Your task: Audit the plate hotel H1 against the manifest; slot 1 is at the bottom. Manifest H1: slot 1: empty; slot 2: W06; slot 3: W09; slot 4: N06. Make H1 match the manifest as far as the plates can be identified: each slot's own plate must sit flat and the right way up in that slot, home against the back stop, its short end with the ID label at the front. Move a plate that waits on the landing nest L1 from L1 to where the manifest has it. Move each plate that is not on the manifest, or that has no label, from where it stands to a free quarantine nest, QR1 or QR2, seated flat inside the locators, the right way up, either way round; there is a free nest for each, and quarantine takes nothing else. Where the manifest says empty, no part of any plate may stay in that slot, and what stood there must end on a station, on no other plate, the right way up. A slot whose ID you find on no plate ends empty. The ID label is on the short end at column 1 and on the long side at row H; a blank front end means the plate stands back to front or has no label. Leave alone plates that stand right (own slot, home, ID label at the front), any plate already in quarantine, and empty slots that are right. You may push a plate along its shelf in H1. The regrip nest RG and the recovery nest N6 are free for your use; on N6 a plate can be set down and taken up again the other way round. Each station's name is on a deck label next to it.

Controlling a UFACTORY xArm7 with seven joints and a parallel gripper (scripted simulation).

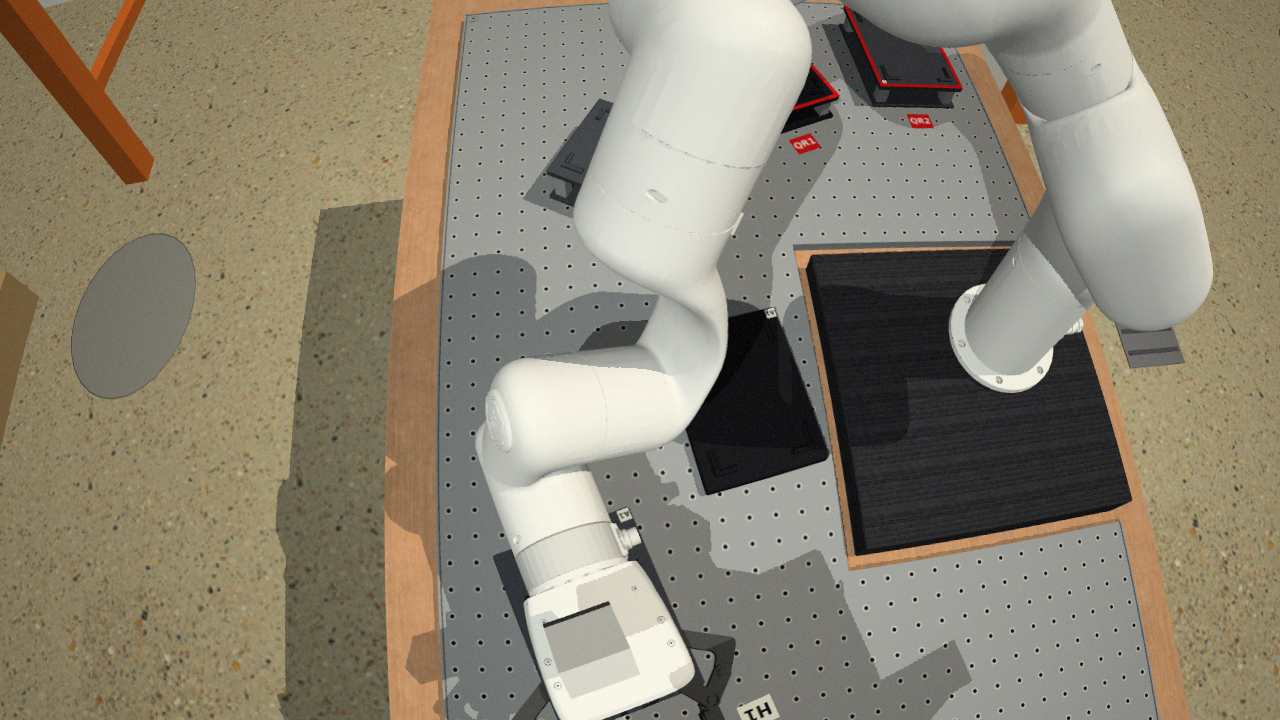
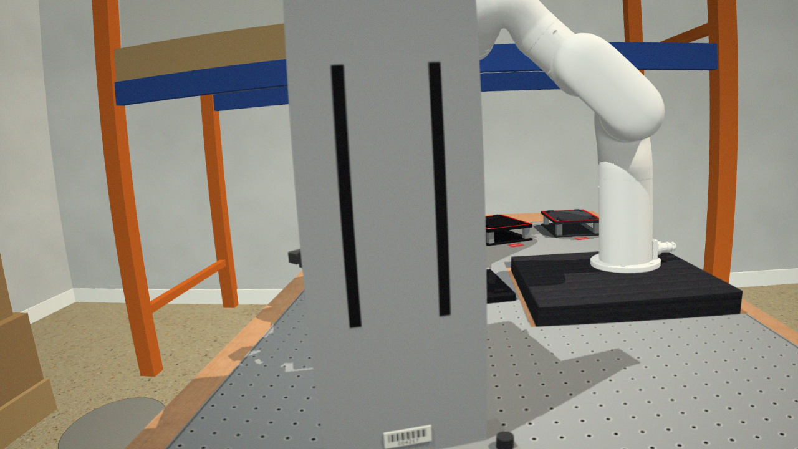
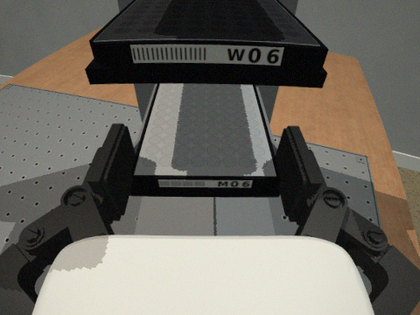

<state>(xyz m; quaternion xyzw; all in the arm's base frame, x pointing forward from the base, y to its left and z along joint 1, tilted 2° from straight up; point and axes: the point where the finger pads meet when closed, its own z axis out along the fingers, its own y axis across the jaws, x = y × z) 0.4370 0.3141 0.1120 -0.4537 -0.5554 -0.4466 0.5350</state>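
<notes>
Now: hand 50 mm to the right of the white well plate, 20 mm above it and 10 mm past it. Round my hand: H1 deck label: 140 mm below, 100 mm behind, 20 mm to the right; plate hotel H1: 130 mm to the left, 60 mm above, 30 mm behind; regrip nest RG: 120 mm to the right, 80 mm below, 20 mm ahead.
</notes>
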